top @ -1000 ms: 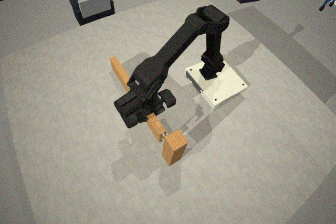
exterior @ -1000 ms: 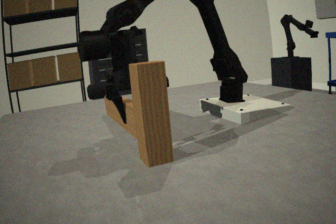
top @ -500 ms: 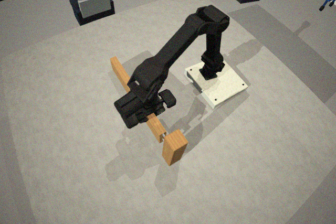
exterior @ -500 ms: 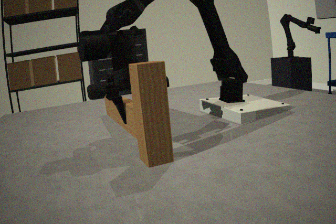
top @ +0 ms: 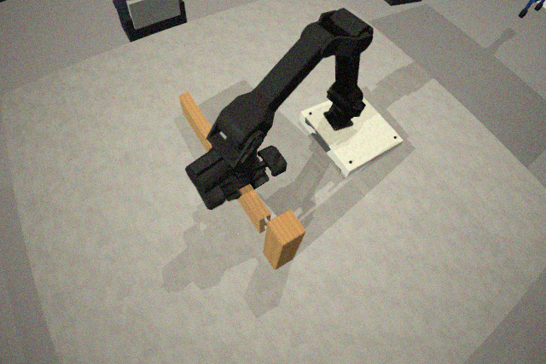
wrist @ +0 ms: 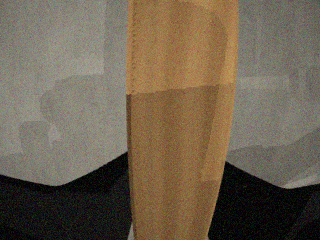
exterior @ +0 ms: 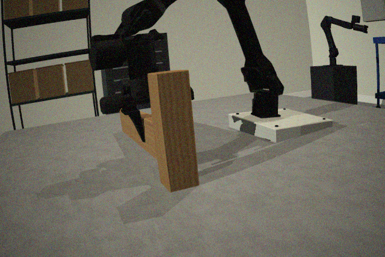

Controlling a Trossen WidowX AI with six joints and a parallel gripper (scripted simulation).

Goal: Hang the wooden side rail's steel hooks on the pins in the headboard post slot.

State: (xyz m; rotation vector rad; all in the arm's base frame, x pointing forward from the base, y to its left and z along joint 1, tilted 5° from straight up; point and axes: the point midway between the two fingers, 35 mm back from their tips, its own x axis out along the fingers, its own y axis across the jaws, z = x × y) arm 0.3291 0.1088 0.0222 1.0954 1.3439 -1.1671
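Right now the headboard post is 15 cm to the left of my gripper tip, 4 cm above it and 2 cm behind it.
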